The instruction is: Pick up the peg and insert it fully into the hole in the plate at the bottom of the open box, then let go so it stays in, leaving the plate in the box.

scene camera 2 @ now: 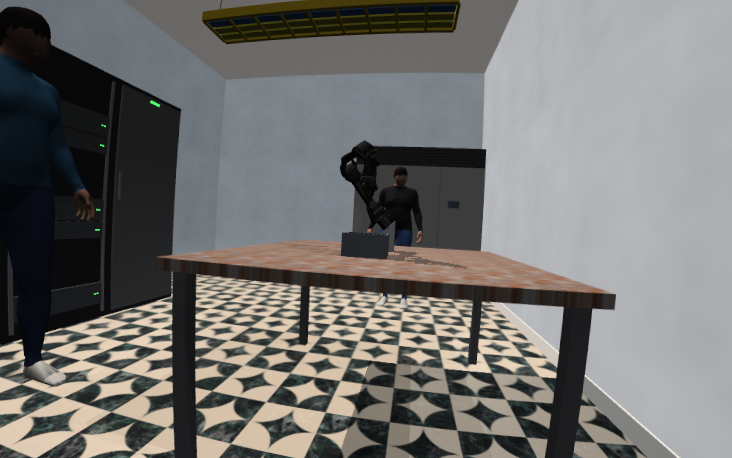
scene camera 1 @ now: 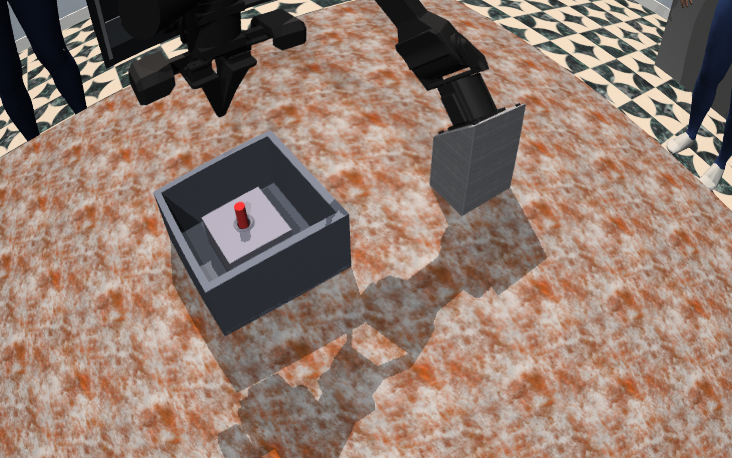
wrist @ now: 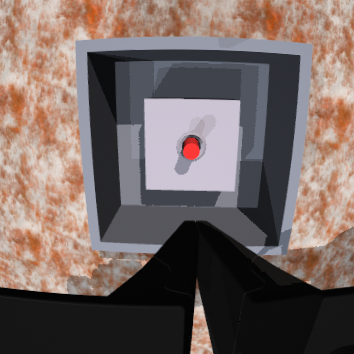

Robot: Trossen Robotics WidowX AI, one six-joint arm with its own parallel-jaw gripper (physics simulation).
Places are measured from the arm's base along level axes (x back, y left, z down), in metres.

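Pixels of known places: gripper, fingertip midpoint: [scene camera 2: 368, 203] [scene camera 1: 220, 114] [wrist: 193, 231]; arm's base, origin of the base link: [scene camera 2: 387, 227] [scene camera 1: 477, 120].
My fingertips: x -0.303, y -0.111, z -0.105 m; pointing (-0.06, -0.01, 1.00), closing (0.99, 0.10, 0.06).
Ahead of a thing's pixels: the offset from my fingertips to its top centre. Level surfaces: height alone.
The red peg @[dx +0.000, dy +0.002, dz +0.144 m] [scene camera 1: 241, 214] [wrist: 191, 149] stands about upright in the ringed hole of the pale plate @[dx +0.000, dy +0.004, dz +0.171 m] [scene camera 1: 269, 218] [wrist: 165, 170], with its upper part above the plate. How deep it sits inside the hole is hidden. The plate lies on the floor of the open dark grey box @[dx +0.000, dy +0.004, dz +0.134 m] [scene camera 1: 286, 286] [wrist: 195, 44] [scene camera 2: 364, 245]. My gripper [scene camera 1: 220, 114] [wrist: 193, 231] is shut and empty, raised above and behind the box in the first scene view, apart from the peg. In the wrist view its fingertips overlap the box's near wall.
A second black arm part [scene camera 1: 442, 54] with a tall grey block [scene camera 1: 477, 162] at its end stands to the right of the box on the mottled orange and white table @[dz +0.232 m] [scene camera 1: 593, 324] [scene camera 2: 458, 275]. Two people [scene camera 2: 399, 210] [scene camera 2: 24, 140] stand beyond the table's edges.
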